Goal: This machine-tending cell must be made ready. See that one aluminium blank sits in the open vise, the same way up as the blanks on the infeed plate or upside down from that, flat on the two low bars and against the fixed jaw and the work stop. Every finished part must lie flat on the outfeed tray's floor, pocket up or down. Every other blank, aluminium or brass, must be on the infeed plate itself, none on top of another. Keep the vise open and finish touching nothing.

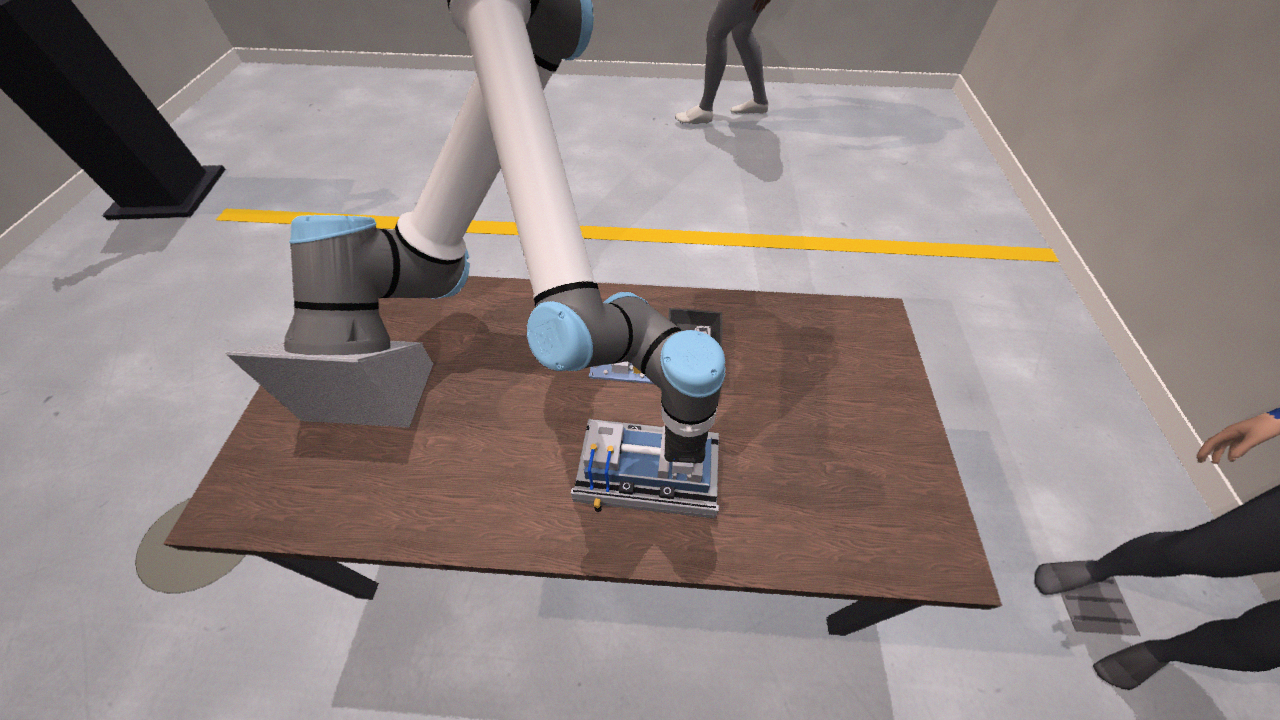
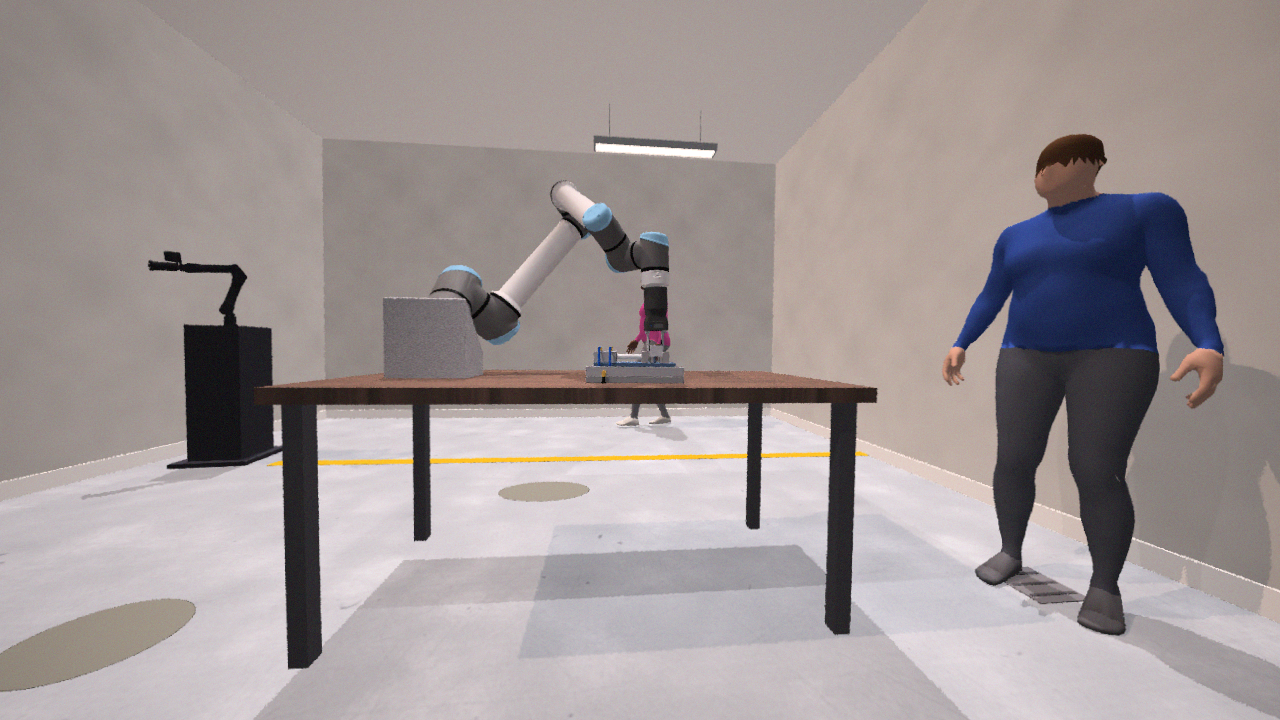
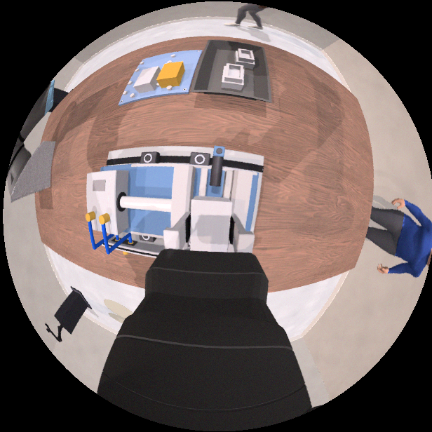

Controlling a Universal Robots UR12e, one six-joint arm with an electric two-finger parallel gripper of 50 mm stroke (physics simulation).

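Pixels of known places: gripper, between the fingertips: (image 1: 682, 454) (image 2: 655, 350); arm's base, origin of its link: (image 1: 340, 348) (image 2: 442, 322).
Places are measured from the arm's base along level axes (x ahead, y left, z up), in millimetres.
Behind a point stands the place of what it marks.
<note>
My gripper (image 3: 210, 221) (image 2: 656, 347) @(x 707, y -240, z -90 mm) is shut on a grey aluminium blank (image 3: 211, 215), held upright over the gap between the vise jaws. Its underside is hidden, so contact with the bars cannot be told. The vise (image 1: 644, 505) @(x 625, y -317, z -158 mm) (image 2: 633, 376) @(x 619, y -315, z -168 mm) is open: moving jaw (image 3: 182, 187) left, fixed jaw (image 3: 243, 192) right, low bars (image 3: 228, 184) between. The work stop (image 3: 216, 171) is beyond the blank. On the blue infeed plate (image 3: 165, 93), another aluminium blank (image 3: 146, 79) and a brass blank (image 3: 171, 74) lie side by side. Two finished parts (image 3: 233, 76) (image 3: 245, 58) lie pocket up in the dark outfeed tray (image 3: 217, 54).
The vise's left body (image 3: 102, 200) carries two blue hoses (image 3: 105, 237) with brass-coloured fittings. The infeed plate and outfeed tray stand beyond the vise, on the wooden table (image 1: 832, 501) @(x 1024, y -320, z -188 mm) (image 3: 305, 200). A grey pedestal (image 1: 358, 394) @(x 39, y -86, z -49 mm) bears the arm. A person in blue (image 2: 1078, 277) stands at the right.
</note>
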